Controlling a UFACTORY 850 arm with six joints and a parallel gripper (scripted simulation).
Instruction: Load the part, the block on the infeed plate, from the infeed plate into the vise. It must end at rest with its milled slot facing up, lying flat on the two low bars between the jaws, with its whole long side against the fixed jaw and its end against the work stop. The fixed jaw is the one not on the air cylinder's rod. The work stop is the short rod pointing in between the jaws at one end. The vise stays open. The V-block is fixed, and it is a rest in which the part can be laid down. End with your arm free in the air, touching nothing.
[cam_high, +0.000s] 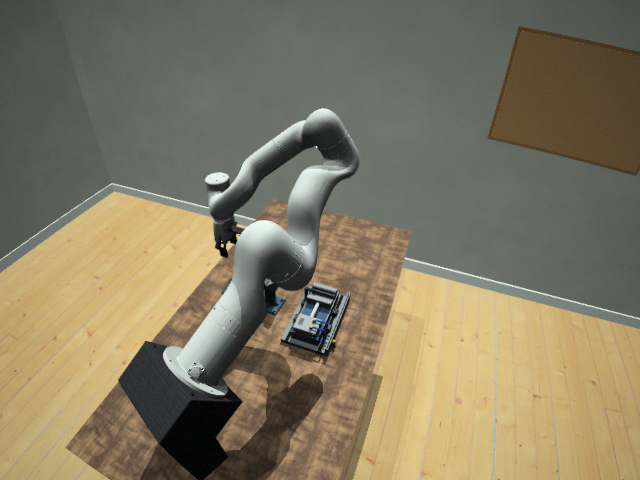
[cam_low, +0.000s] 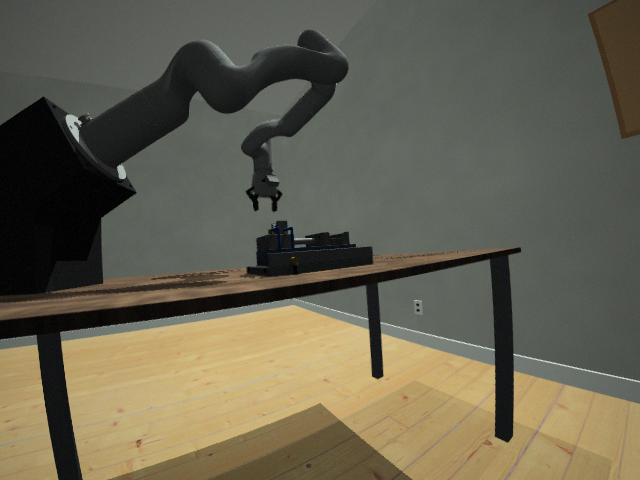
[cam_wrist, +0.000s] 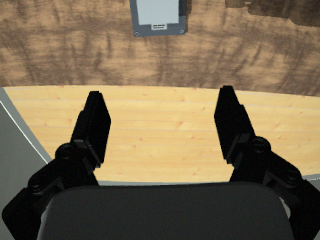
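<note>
The part lies 23 cm below my hand. Round my hand: work stop: 32 cm to the right, 16 cm below, 12 cm behind; moving jaw: 34 cm to the right, 18 cm behind, 17 cm below; V-block post: 19 cm below, 15 cm to the right, 10 cm behind.
</note>
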